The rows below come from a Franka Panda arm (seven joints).
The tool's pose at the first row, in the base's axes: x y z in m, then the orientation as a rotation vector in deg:
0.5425 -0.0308 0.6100 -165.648 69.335 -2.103
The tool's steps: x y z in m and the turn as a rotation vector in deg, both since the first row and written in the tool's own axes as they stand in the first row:
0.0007 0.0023 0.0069 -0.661 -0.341 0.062
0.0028 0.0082 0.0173 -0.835 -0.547 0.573
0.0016 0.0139 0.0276 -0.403 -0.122 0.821
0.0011 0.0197 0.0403 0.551 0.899 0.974
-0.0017 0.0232 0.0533 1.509 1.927 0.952
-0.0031 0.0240 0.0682 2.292 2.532 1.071
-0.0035 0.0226 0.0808 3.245 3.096 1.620
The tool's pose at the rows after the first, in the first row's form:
0.5415 -0.0329 0.6031 165.940 -69.569 1.212
0.5390 -0.0386 0.5926 165.561 -70.280 0.805
0.5344 -0.0418 0.5822 -165.439 70.650 -1.681
0.5302 -0.0455 0.5694 -164.869 70.665 -3.727
0.5261 -0.0460 0.5563 -164.385 70.419 -5.774
0.5249 -0.0456 0.5414 -163.819 70.374 -7.097
0.5259 -0.0444 0.5288 -162.816 70.863 -8.444

